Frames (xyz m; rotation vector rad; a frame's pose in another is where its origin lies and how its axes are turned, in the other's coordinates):
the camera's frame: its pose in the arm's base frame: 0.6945 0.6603 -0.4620 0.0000 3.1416 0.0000
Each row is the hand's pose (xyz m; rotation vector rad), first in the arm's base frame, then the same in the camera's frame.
Working: the arm's base frame: its pose in the camera's frame: 0.6945 -0.6603 -0.4620 0.0000 3.1416 0.0000

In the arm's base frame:
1: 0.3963 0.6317 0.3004 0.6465 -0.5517 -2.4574
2: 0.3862 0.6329 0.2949 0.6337 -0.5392 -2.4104
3: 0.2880 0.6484 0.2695 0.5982 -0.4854 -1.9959
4: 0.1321 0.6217 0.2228 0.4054 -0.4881 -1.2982
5: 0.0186 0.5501 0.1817 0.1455 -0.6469 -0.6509
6: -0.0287 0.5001 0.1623 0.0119 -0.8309 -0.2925
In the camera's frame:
1: 0.2982 -0.0286 -0.7624 -2.5396 0.7457 -0.6681
2: 0.3083 -0.0274 -0.7569 -2.5245 0.8139 -0.6637
3: 0.4065 -0.0119 -0.7315 -2.2885 1.3436 -0.6859
4: 0.5624 -0.0386 -0.6848 -1.6402 2.0711 -0.5122
5: 0.6759 -0.1102 -0.6437 -0.8282 2.3591 -0.1851
6: 0.7232 -0.1602 -0.6243 -0.3578 2.2860 -0.0146

